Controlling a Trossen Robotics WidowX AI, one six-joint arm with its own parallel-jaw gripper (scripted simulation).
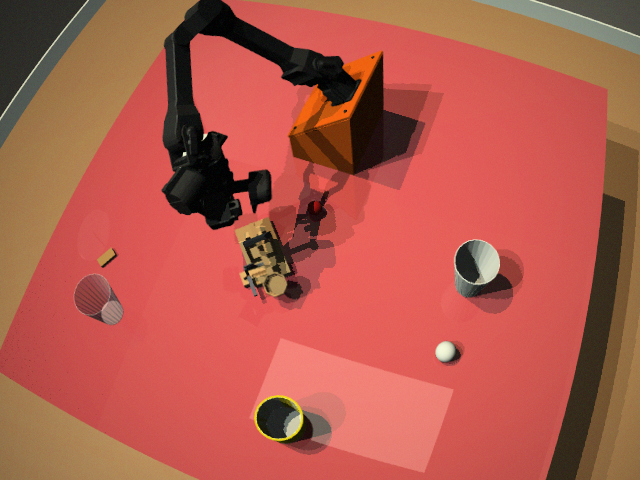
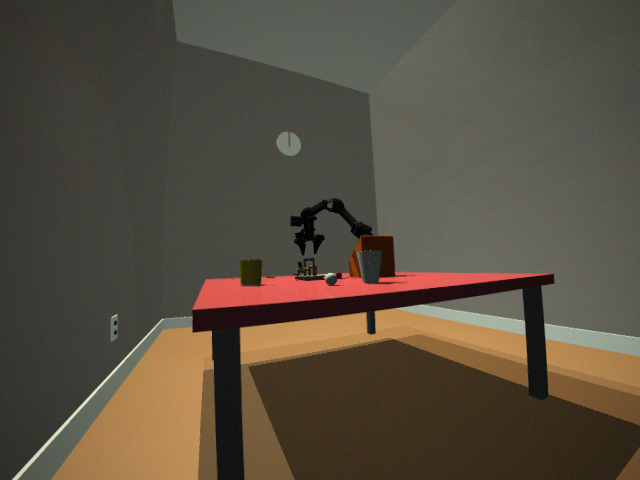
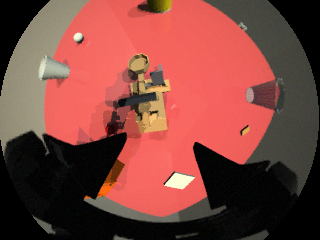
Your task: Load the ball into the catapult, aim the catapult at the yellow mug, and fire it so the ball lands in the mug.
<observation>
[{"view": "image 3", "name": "my gripper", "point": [161, 141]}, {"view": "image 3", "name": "wooden catapult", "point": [154, 97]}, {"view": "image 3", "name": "clear cup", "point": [270, 94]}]
</observation>
